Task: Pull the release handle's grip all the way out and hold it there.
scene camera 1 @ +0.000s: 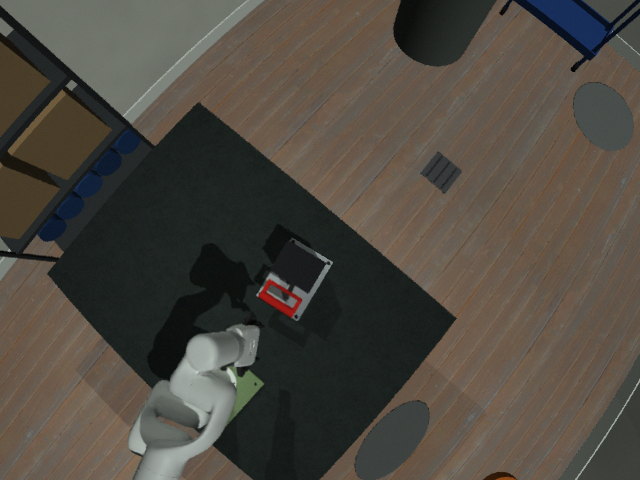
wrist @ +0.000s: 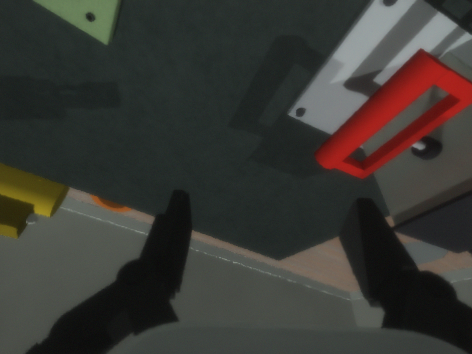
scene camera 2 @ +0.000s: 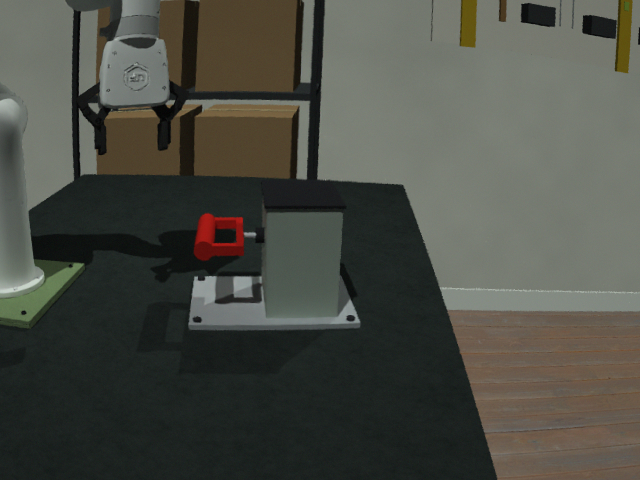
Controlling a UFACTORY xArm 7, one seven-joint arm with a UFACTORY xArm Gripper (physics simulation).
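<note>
The release handle's red grip (scene camera 1: 278,306) (scene camera 2: 205,237) (wrist: 380,112) is a thick bar on a rectangular loop. A short bright rod (scene camera 2: 249,235) joins the loop to a black collar on the pale housing (scene camera 2: 302,263) (wrist: 415,185). The housing has a dark top and stands on a white base plate (scene camera 1: 310,299) (scene camera 2: 206,304) (wrist: 330,110). My gripper (scene camera 1: 258,342) (scene camera 2: 132,150) (wrist: 268,213) is open and empty. In scene camera 2 it points down, higher than the grip and left of it. It does not touch the handle. In the wrist view the grip is at the upper right, beyond the right finger.
The arm stands on a green mounting plate (scene camera 1: 245,390) (scene camera 2: 51,291) (wrist: 82,15) on the dark table top (scene camera 1: 170,196) (scene camera 2: 310,413). A shelf rack (scene camera 2: 314,103) with brown boxes (scene camera 2: 245,142) stands behind. A dark column (scene camera 1: 439,31) and a blue cart are farther off.
</note>
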